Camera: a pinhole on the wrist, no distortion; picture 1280 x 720 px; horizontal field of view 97.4 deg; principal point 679.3 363.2 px. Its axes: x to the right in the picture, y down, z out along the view. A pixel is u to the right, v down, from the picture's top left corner.
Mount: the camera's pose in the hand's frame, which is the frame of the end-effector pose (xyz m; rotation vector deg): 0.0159 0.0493 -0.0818 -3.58 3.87 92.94
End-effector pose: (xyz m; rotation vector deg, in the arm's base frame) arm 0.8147 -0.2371 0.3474 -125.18 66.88 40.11
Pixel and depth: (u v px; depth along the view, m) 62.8 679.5 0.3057
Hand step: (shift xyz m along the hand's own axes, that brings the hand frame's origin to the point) -0.1380 -0.2681 0.2513
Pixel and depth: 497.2 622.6 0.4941
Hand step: -0.2029 -0.0813 0.4250
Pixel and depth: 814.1 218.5 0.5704
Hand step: 0.1559 0.2399 0.4747
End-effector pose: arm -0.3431 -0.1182 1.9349 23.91 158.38 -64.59
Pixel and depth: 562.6 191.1 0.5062
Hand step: 0.1767 -0.0056 0.4305
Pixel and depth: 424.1 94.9 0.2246
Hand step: 0.1285 -0.0281 0.1498
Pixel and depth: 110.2 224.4 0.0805
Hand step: 0.0401 -0.0241 0.0050
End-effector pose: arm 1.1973 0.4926 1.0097 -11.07 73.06 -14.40
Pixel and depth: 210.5 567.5 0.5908
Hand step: -0.1721 -0.4036 0.5485
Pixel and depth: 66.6 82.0 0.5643
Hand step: 0.3305 -0.5017 0.5295
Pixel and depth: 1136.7 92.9 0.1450
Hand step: 0.0795 0.1822 0.0527
